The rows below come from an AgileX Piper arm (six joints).
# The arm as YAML. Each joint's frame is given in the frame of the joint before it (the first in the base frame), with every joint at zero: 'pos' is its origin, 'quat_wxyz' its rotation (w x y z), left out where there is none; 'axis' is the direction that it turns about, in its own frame. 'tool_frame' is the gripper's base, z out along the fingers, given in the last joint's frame.
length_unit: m
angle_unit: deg
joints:
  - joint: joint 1
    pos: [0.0, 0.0, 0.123]
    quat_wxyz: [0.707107, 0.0, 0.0, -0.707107]
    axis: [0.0, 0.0, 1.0]
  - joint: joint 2
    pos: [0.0, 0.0, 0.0]
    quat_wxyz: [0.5, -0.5, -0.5, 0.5]
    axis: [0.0, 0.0, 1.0]
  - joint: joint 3
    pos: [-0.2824, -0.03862, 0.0]
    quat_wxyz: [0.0, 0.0, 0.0, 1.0]
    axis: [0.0, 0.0, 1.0]
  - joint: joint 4
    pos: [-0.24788, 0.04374, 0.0]
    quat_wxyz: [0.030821, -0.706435, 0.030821, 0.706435]
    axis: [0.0, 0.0, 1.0]
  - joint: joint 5
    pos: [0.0, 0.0, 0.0]
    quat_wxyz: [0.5, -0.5, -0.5, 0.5]
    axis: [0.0, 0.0, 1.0]
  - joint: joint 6
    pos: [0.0, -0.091, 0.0]
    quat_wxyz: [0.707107, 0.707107, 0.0, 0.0]
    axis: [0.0, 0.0, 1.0]
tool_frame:
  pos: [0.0, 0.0, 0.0]
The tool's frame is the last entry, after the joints.
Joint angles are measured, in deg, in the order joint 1, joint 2, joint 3, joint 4, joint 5, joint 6. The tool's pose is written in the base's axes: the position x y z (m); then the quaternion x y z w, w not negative. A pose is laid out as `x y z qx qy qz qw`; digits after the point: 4 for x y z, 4 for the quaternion.
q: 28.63 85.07 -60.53 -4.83 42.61 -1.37
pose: 0.2662 0.1394 0.2643 -0.2734 0.9307 0.0225 0.2419
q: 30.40 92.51 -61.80 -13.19 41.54 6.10
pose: 0.2849 0.1512 0.2320 -0.2727 0.9375 -0.0257 0.2147
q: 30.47 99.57 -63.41 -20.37 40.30 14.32
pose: 0.3050 0.1557 0.2010 -0.2500 0.9457 -0.0641 0.1978
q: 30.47 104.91 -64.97 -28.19 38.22 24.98
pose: 0.3223 0.1588 0.1787 -0.2130 0.9503 -0.0907 0.2081
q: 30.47 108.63 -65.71 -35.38 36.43 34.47
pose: 0.3337 0.1600 0.1617 -0.1846 0.9509 -0.1093 0.2232
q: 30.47 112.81 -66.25 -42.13 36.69 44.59
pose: 0.3418 0.1588 0.1399 -0.1486 0.9538 -0.1346 0.2238
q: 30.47 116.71 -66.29 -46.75 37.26 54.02
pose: 0.3453 0.1566 0.1166 -0.1066 0.9580 -0.1530 0.2181
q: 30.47 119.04 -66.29 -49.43 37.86 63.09
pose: 0.3465 0.1547 0.1027 -0.0522 0.9611 -0.1589 0.2199
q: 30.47 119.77 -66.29 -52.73 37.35 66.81
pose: 0.3492 0.1545 0.0995 -0.0467 0.9577 -0.1619 0.2332
